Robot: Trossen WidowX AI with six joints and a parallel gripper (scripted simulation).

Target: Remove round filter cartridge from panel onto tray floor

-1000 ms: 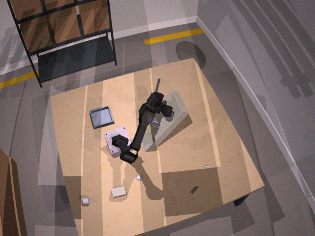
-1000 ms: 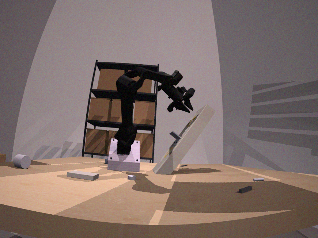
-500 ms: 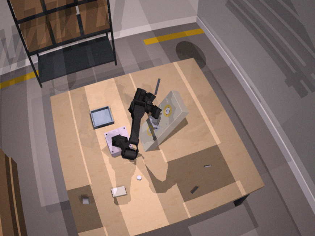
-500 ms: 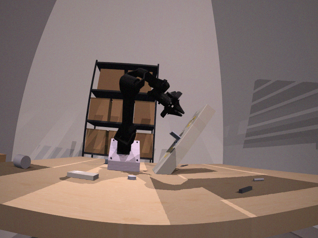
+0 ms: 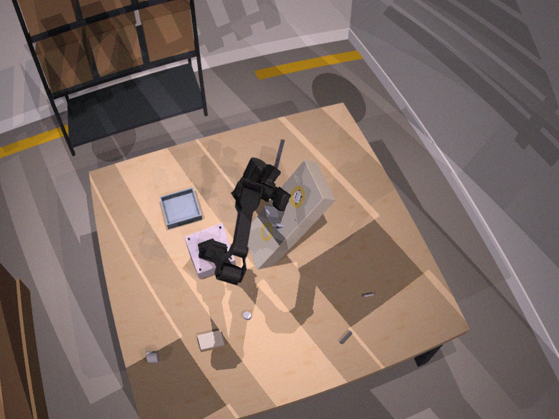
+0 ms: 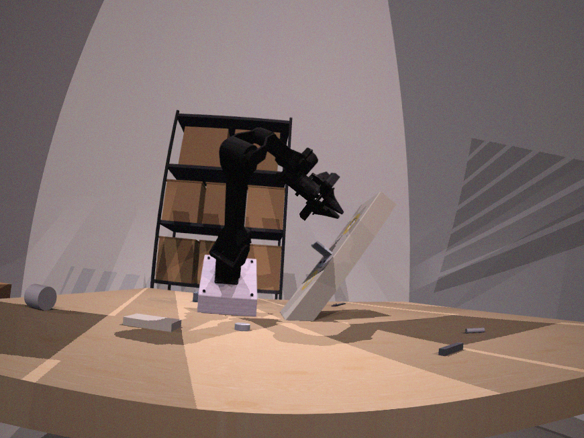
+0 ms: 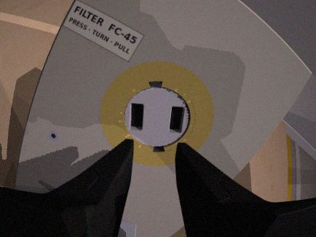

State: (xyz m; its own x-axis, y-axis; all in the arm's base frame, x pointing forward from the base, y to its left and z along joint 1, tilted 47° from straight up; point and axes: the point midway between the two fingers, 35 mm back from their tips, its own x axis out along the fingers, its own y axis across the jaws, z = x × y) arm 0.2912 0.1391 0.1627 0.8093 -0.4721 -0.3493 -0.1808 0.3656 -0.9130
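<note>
Now: the round grey filter cartridge 50 mm ahead of my gripper tip, 10 mm to the right of it and 30 mm below it. From my gripper tip the other things lie so: grey tray: 350 mm behind, 310 mm to the left, 290 mm below; pin: 170 mm ahead, 370 mm to the right, 290 mm below; flat block: 440 mm behind, 290 mm to the right, 290 mm below.
</note>
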